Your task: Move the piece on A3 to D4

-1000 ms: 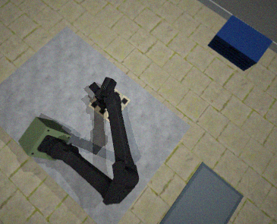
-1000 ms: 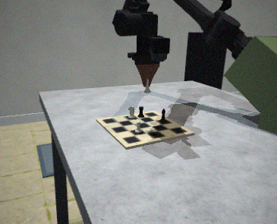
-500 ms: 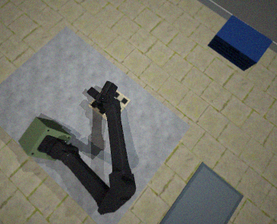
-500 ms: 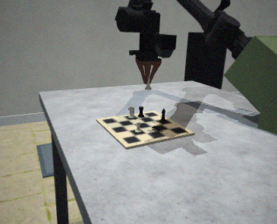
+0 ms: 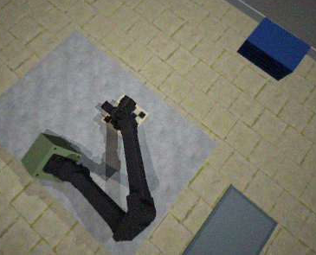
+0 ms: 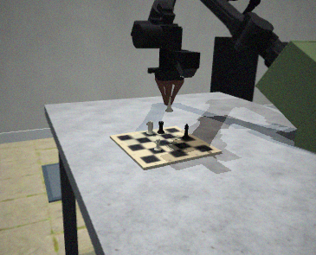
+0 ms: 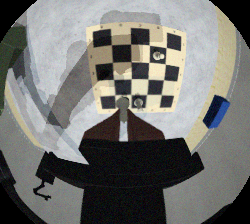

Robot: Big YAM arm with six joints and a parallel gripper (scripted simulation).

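My gripper is now 4 cm short of the chessboard, 4 cm to the right of it and 10 cm above it. From my hand the other things lie so: white pawn 8 cm ahead, 7 cm to the left, 8 cm below.
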